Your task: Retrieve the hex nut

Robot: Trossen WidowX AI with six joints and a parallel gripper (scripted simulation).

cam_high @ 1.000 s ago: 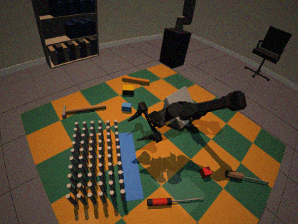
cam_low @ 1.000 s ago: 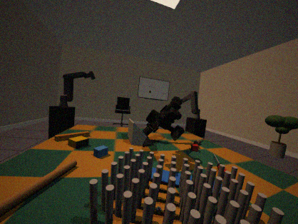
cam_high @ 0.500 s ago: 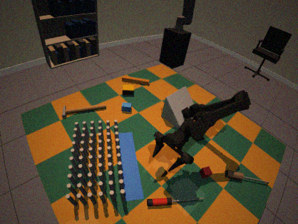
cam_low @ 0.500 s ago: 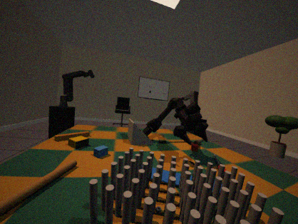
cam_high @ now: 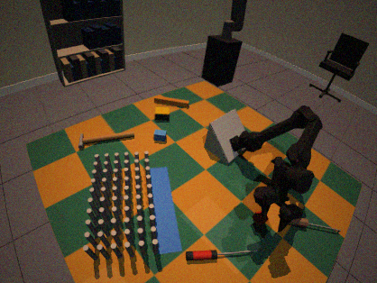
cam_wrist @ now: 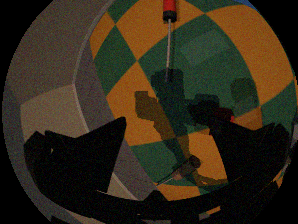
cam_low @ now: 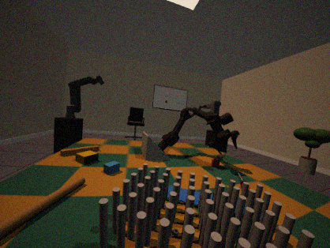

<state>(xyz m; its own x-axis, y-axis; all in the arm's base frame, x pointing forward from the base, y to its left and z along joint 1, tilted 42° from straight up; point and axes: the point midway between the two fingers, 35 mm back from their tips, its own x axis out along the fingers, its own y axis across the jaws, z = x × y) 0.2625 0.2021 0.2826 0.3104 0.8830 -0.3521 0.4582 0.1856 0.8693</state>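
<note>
The thin hook tool lies 22 cm behind my gripper tip, 17 cm to the left of it and 10 cm below it. From my gripper tip the other things lie so: blue taped strip (33 cm to the right, 19 cm ahead, 11 cm below); red cube (9 cm below, 6 cm behind, 4 cm to the right); blue cube (64 cm to the right, 9 cm below, 3 cm behind).
</note>
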